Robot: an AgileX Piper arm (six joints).
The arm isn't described. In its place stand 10 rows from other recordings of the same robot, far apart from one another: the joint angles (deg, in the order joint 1, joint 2, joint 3, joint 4, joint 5, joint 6), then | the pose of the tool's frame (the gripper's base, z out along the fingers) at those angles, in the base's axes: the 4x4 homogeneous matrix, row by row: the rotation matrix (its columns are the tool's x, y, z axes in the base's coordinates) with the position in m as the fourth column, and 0 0 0 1 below.
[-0.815, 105.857, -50.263, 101.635, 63.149, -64.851] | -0.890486 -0.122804 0.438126 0.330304; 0.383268 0.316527 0.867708 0.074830; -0.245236 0.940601 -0.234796 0.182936; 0 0 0 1
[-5.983, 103.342, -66.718, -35.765, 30.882, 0.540] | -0.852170 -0.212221 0.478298 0.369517; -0.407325 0.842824 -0.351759 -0.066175; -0.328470 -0.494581 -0.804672 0.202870; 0 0 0 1
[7.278, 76.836, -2.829, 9.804, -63.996, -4.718] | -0.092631 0.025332 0.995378 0.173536; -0.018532 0.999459 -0.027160 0.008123; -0.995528 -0.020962 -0.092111 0.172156; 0 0 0 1
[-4.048, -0.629, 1.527, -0.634, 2.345, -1.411] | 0.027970 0.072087 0.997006 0.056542; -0.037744 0.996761 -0.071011 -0.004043; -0.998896 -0.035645 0.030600 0.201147; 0 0 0 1
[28.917, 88.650, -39.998, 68.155, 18.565, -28.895] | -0.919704 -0.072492 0.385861 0.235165; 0.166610 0.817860 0.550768 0.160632; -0.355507 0.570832 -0.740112 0.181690; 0 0 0 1
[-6.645, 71.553, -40.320, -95.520, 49.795, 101.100] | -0.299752 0.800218 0.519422 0.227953; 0.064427 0.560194 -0.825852 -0.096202; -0.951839 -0.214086 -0.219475 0.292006; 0 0 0 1
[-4.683, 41.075, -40.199, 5.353, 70.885, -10.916] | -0.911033 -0.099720 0.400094 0.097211; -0.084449 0.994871 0.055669 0.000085; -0.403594 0.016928 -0.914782 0.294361; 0 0 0 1
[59.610, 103.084, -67.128, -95.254, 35.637, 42.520] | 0.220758 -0.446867 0.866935 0.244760; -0.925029 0.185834 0.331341 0.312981; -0.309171 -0.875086 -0.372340 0.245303; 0 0 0 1
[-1.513, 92.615, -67.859, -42.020, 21.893, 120.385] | 0.125336 0.622232 0.772735 0.365095; 0.952057 0.143653 -0.270096 -0.032365; -0.279067 0.769540 -0.574395 0.286994; 0 0 0 1
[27.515, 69.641, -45.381, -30.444, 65.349, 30.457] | -0.939503 -0.081574 0.332686 0.191617; -0.202059 0.916235 -0.345955 0.052561; -0.276598 -0.392248 -0.877289 0.259389; 0 0 0 1
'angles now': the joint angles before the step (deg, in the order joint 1, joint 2, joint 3, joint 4, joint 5, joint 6). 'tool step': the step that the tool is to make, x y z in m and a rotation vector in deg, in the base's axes. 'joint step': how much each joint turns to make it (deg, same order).
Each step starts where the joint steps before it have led.
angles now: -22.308 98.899 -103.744 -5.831 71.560 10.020
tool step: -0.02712 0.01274 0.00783 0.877 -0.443 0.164
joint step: 0.001 -6.181 6.020 0.993 0.085 0.000
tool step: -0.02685 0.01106 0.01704 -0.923 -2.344 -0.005
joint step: -0.001 -5.927 3.270 0.035 0.139 -0.001
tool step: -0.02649 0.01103 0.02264 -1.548 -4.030 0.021
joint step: 0.000 -5.613 1.241 0.099 0.056 0.001
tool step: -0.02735 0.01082 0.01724 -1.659 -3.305 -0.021
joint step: 0.001 -5.478 1.622 -0.245 0.162 -0.089
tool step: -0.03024 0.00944 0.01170 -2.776 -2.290 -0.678
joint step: -0.003 -5.815 2.500 -1.814 0.139 -0.044
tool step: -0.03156 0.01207 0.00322 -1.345 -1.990 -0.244
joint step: 0.005 -6.475 4.040 -0.550 0.084 0.005
